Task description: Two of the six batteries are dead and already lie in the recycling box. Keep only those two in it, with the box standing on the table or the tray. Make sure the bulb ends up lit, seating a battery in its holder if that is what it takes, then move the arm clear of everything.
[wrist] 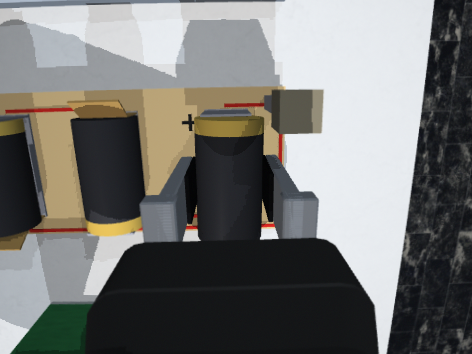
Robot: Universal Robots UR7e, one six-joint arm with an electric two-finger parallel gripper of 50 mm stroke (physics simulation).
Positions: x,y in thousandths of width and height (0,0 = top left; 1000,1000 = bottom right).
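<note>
Visible here are the gripper (486,499) and a tan holder board (353,329).
</note>
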